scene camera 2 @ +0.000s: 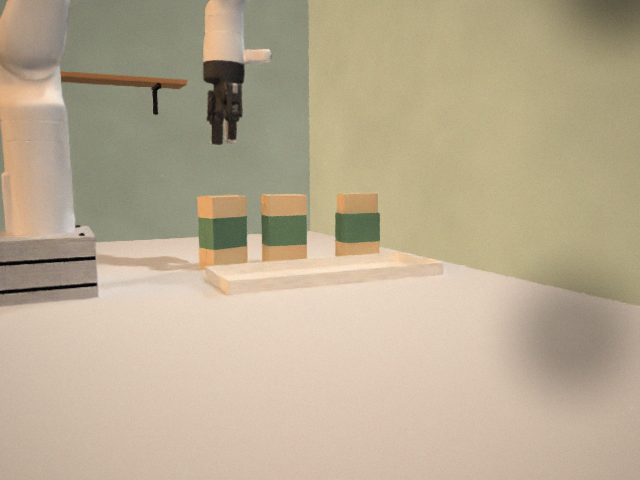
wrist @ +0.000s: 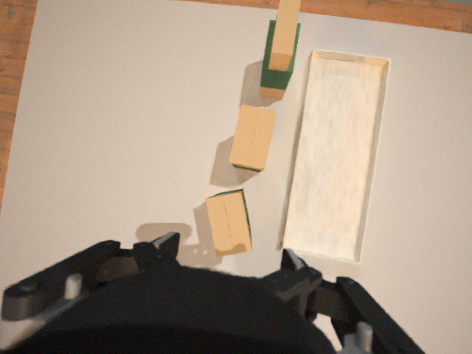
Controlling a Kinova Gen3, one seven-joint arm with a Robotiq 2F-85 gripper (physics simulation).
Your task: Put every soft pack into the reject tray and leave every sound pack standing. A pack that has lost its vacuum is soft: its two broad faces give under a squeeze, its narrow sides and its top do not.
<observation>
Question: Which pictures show my gripper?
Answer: Scene camera 2 and the wrist view: all of them.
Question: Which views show the pale reject tray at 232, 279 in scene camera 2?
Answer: Scene camera 2 and the wrist view: all of them.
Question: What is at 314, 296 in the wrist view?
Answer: My gripper.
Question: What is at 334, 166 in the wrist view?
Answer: A pale reject tray.
</observation>
